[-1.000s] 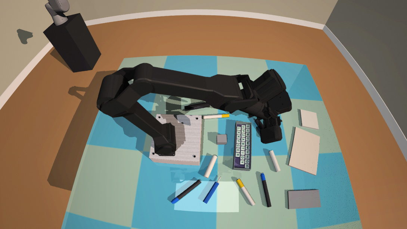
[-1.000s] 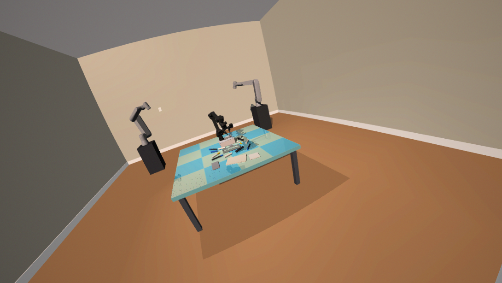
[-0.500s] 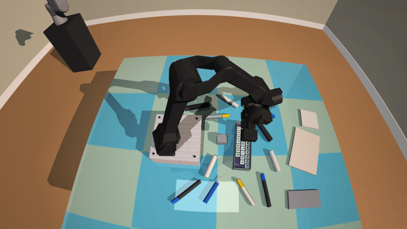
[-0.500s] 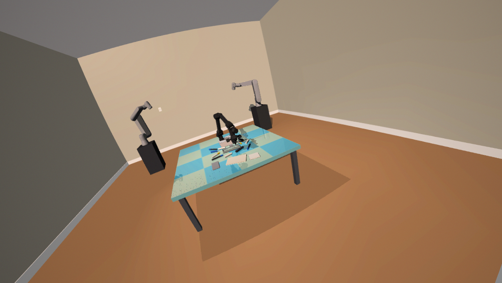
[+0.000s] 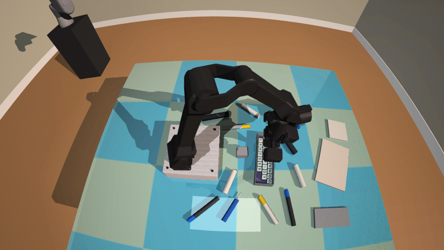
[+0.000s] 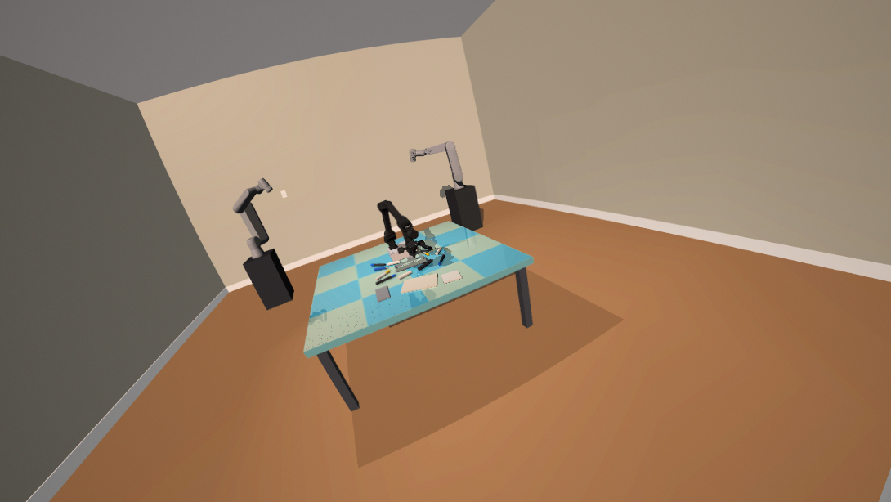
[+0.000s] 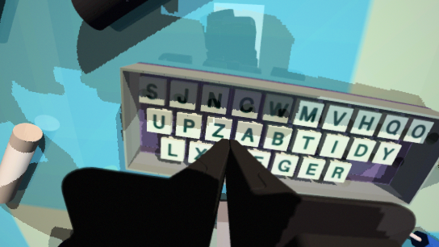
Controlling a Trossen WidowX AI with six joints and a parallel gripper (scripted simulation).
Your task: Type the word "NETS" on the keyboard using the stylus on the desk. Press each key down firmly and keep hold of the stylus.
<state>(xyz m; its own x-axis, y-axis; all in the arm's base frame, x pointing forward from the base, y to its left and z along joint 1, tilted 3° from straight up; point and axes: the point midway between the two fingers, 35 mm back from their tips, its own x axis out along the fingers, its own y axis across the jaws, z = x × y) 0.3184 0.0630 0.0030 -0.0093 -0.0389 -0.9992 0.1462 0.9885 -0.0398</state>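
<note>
Now: gripper tip 14 cm past the stylus, 20 cm to the left of it and 3 cm above it. The rest, counted from my gripper tip: grey cube 10 cm behind, 1 cm to the right, 3 cm below; then grey pad 24 cm ahead, 30 cm to the right, 4 cm below.
</note>
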